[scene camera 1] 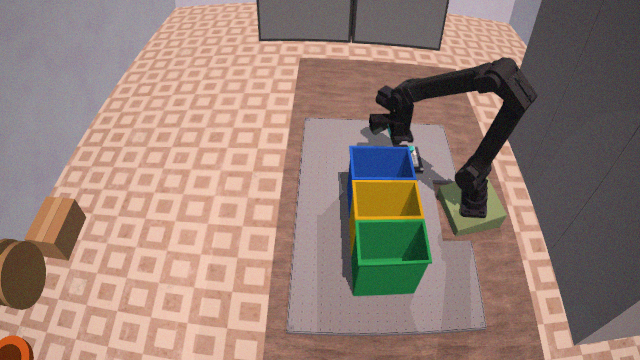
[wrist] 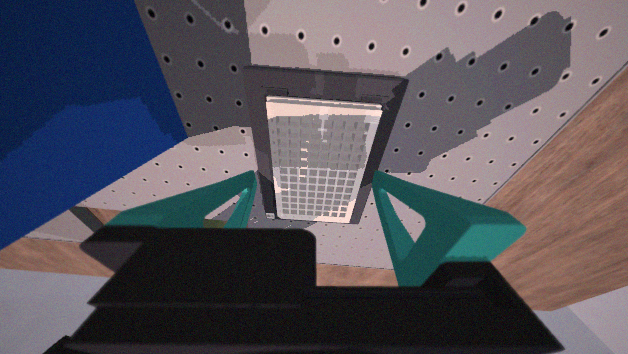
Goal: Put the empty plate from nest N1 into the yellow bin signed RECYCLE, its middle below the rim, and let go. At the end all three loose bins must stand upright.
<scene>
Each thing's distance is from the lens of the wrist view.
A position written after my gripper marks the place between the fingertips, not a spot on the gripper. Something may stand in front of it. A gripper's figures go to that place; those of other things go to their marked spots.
my gripper [wrist: 314, 177]: 0.13 m
blue bin [wrist: 91, 102]: 0.16 m
white gridded plate [wrist: 320, 148]: 0.14 m
</scene>
